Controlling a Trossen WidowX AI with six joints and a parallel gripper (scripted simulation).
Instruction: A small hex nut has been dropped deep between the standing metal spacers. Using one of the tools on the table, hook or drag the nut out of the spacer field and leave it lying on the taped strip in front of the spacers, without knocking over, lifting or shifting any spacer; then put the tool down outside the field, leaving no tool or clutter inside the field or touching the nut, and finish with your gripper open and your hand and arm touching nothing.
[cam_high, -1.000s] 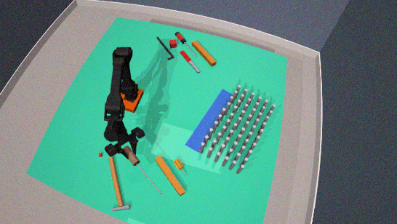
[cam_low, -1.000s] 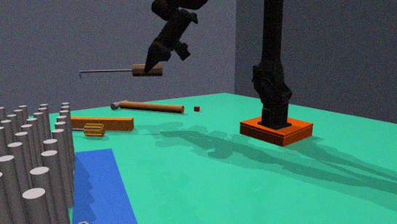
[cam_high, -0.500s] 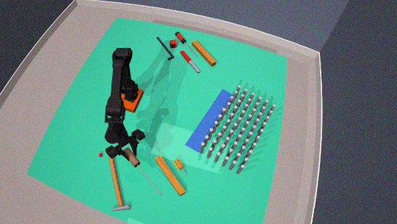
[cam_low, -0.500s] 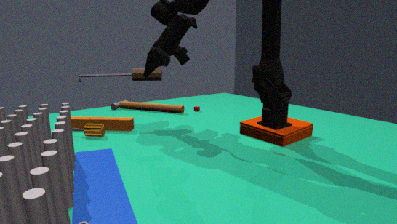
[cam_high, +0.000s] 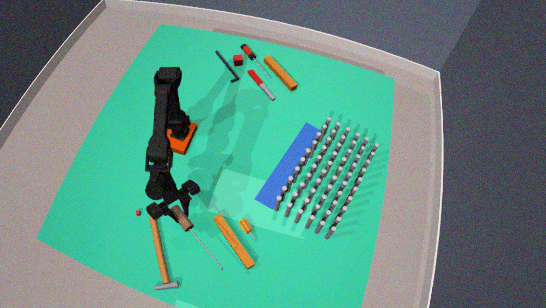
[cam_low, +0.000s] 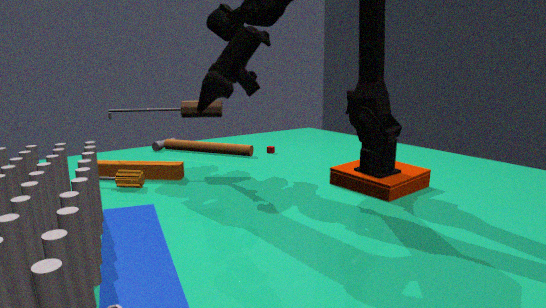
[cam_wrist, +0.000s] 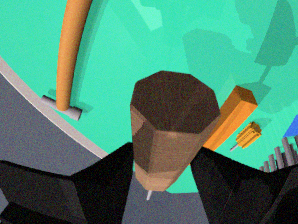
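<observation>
The hook tool is 90 mm ahead of my gripper tip and 50 mm to the right of it. Round my gripper tip: yellow-handled tool 190 mm ahead, 110 mm below, 90 mm to the left; then blue taped strip 400 mm to the left, 250 mm ahead, 130 mm below; then red cube 210 mm behind, 120 mm below, 20 mm to the right.
</observation>
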